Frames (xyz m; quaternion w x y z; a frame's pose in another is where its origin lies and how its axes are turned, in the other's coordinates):
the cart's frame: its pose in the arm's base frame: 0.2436 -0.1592 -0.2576 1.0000 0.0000 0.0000 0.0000
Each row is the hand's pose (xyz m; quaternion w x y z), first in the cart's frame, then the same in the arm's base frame.
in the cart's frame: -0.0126 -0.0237 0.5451 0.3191 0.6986 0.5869 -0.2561
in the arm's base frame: 0.2310 -0.1829 0.2875 0.3191 0.6986 0.5869 -0.2561
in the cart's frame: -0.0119 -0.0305 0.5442 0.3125 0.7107 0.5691 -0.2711
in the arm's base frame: 0.2317 -0.1897 0.2866 0.3125 0.7107 0.5691 -0.2711
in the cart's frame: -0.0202 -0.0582 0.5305 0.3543 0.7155 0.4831 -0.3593
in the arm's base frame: 0.2234 -0.2174 0.2729 0.3543 0.7155 0.4831 -0.3593
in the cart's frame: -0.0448 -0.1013 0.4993 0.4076 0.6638 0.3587 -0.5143
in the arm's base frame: 0.1988 -0.2605 0.2417 0.4076 0.6638 0.3587 -0.5143
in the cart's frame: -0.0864 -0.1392 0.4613 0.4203 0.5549 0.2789 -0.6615
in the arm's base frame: 0.1572 -0.2984 0.2037 0.4203 0.5549 0.2789 -0.6615
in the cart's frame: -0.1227 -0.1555 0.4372 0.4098 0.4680 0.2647 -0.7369
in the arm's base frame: 0.1209 -0.3147 0.1796 0.4098 0.4680 0.2647 -0.7369
